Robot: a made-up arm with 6 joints. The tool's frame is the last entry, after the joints. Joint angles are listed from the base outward. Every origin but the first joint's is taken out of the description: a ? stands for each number. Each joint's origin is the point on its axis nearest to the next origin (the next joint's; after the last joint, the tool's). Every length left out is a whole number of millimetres.
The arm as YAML. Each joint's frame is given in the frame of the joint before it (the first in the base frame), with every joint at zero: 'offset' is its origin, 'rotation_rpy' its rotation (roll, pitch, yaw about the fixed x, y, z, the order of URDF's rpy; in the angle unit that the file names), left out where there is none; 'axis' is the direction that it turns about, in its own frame. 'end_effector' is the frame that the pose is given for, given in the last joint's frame.
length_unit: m
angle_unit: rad
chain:
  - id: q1
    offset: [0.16, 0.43, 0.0]
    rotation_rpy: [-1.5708, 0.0, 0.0]
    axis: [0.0, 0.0, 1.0]
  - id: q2
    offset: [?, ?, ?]
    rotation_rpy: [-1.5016, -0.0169, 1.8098]
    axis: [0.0, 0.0, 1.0]
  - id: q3
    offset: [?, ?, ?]
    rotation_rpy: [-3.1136, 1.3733, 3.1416]
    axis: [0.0, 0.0, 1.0]
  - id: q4
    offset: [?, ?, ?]
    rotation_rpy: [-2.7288, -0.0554, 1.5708]
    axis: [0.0, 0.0, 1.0]
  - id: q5
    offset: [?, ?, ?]
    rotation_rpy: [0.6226, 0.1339, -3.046]
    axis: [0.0, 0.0, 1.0]
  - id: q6
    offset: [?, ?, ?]
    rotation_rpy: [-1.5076, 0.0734, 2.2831]
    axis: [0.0, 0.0, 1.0]
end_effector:
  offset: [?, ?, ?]
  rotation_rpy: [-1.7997, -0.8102, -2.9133]
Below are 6 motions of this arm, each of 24 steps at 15 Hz.
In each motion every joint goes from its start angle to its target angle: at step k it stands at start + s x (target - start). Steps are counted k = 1, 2, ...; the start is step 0. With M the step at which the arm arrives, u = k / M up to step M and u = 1 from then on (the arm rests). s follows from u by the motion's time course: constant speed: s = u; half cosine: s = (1 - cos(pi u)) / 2; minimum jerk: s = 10 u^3 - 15 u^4 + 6 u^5.
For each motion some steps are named. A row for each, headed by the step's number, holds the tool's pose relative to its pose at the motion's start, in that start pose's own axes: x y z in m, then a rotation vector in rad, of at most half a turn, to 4 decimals.
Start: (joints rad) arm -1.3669 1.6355 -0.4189 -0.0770 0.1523 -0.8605
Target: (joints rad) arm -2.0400 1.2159 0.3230 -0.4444 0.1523 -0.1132
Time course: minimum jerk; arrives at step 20
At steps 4, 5, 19, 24:
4: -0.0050 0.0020 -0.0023 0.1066 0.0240 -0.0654
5: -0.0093 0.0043 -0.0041 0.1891 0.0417 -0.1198
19: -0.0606 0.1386 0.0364 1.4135 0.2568 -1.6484
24: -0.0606 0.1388 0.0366 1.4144 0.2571 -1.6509

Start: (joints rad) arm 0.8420 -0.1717 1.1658 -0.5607 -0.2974 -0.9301
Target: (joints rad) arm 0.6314 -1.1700 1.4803 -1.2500 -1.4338 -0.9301
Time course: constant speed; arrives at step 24
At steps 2, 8, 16, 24:
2: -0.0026 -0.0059 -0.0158 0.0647 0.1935 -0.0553
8: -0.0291 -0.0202 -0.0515 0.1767 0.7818 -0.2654
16: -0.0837 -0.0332 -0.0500 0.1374 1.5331 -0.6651
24: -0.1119 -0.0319 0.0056 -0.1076 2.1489 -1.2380

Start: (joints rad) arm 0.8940 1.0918 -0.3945 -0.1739 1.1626 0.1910
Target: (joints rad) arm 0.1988 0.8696 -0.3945 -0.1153 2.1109 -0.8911
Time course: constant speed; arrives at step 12
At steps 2, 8, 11, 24:
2: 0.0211 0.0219 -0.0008 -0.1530 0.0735 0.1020
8: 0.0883 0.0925 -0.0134 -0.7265 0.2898 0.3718
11: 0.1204 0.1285 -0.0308 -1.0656 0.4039 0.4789
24: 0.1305 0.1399 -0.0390 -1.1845 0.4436 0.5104

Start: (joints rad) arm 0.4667 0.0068 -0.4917 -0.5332 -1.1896 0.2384
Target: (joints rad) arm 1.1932 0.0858 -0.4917 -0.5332 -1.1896 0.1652
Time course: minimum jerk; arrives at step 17
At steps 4, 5, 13, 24:
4: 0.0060 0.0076 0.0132 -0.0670 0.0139 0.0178
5: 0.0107 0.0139 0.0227 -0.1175 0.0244 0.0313
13: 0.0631 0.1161 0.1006 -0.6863 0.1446 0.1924
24: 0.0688 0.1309 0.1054 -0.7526 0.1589 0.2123

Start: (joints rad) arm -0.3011 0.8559 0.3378 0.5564 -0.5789 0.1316
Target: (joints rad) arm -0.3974 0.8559 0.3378 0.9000 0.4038 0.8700
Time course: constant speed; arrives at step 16
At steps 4, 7, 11, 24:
4: 0.0117 0.0191 -0.0136 0.2201 -0.1332 0.2560
7: 0.0171 0.0374 -0.0225 0.3973 -0.1978 0.4453
11: 0.0174 0.0652 -0.0325 0.6442 -0.2305 0.6904
24: 0.0039 0.1004 -0.0426 0.9586 -0.1747 0.9757

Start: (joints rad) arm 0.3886 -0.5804 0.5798 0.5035 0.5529 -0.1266
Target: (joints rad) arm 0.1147 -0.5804 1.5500 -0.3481 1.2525 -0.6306
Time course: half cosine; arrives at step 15
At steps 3, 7, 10, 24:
3: -0.0066 -0.0025 -0.0026 0.0241 0.0247 -0.0799
7: -0.0278 -0.0140 -0.0105 0.1306 0.0808 -0.3666
10: -0.0459 -0.0294 -0.0162 0.2281 0.0967 -0.6088
24: -0.0643 -0.0458 -0.0215 0.3038 0.1022 -0.8120

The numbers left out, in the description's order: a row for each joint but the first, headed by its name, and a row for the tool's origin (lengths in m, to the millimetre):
q2: -0.094 -0.211 0.0
q3: 0.045 -0.002 0.0
q4: 0.021 -0.061 0.0
q5: 0.02 -0.042 0.0
q6: -0.024 -0.101 0.0
tool: 0.063 -0.011 0.0

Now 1 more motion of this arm.
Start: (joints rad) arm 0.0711 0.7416 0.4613 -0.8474 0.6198 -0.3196
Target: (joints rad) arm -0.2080 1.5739 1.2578 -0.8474 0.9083 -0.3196
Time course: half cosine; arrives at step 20
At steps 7, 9, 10, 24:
7: 0.0033 -0.0168 0.0020 -0.0986 -0.2271 -0.1579
9: 0.0034 -0.0262 0.0056 -0.1480 -0.3573 -0.2438
10: 0.0028 -0.0312 0.0081 -0.1729 -0.4274 -0.2888
24: -0.0161 -0.0589 0.0317 -0.3199 -0.8982 -0.5656

